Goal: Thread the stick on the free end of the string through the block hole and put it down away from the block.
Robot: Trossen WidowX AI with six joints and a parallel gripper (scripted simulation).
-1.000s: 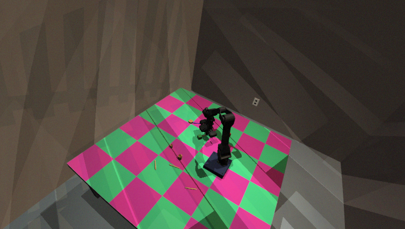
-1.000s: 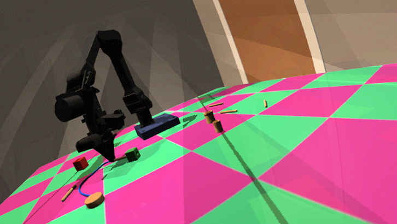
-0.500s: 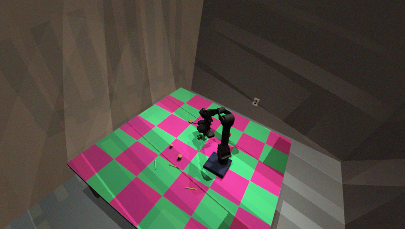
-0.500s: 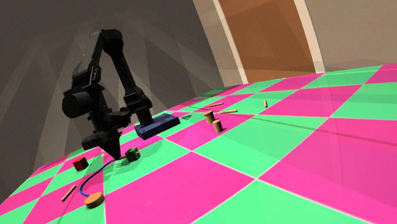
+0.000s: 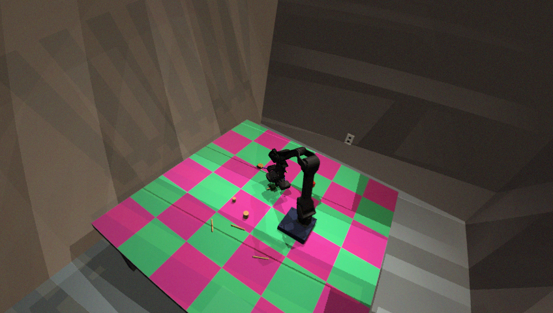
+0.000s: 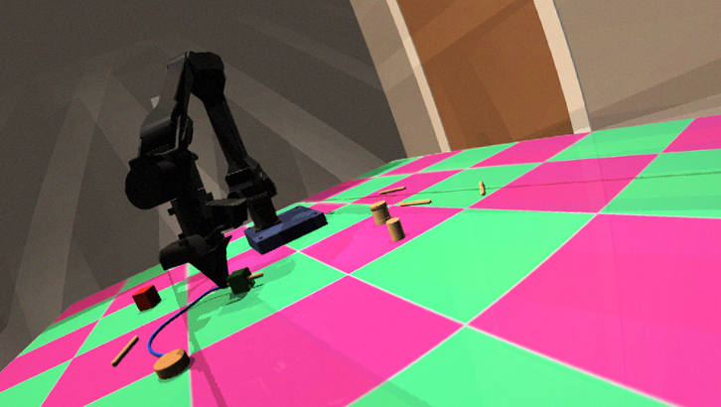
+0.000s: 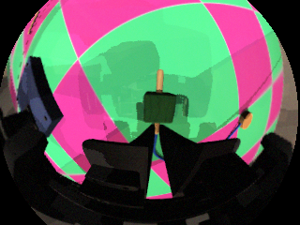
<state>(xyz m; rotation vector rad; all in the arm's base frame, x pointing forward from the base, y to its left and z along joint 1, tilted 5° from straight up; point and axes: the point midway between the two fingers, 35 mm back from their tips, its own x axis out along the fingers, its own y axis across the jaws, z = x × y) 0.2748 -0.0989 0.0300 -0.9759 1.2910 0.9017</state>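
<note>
The green block lies 3 cm to the left of my gripper tip and 1 cm ahead of it. The rest, counted from my gripper tip: red cube 18 cm to the right, 14 cm behind, 1 cm above; then round wooden button 19 cm ahead, 6 cm to the right, 1 cm below.
</note>
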